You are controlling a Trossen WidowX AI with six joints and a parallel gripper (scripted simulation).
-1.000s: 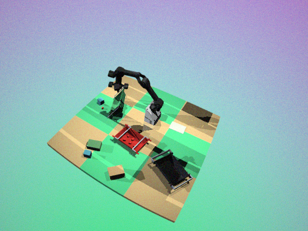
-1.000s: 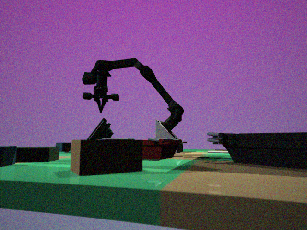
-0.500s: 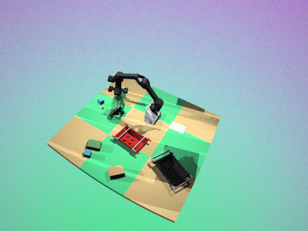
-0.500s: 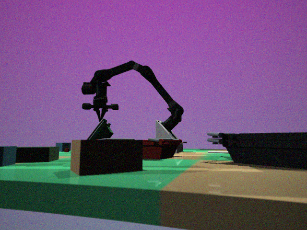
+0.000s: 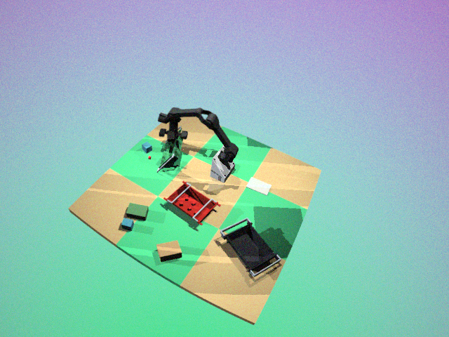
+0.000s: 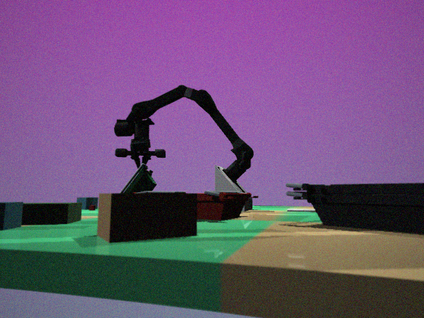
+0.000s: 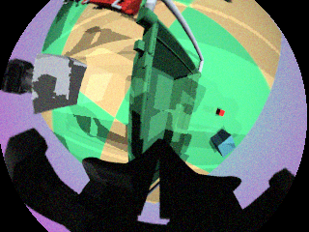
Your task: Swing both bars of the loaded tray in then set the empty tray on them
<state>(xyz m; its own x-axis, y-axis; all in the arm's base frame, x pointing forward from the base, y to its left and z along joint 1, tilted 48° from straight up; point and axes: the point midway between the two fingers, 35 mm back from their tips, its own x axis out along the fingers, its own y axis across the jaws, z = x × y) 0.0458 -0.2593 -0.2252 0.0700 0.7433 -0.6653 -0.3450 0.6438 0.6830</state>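
Right now my gripper tip is 5 cm above the green tray, 2 cm to the left of it and 1 cm short of it. Round my gripper tip: tiny red cube 14 cm to the right, 12 cm below, 9 cm ahead; flat green block 53 cm ahead, 11 cm below, 5 cm to the left; white flat plate 62 cm to the left, 13 cm below, 5 cm behind.
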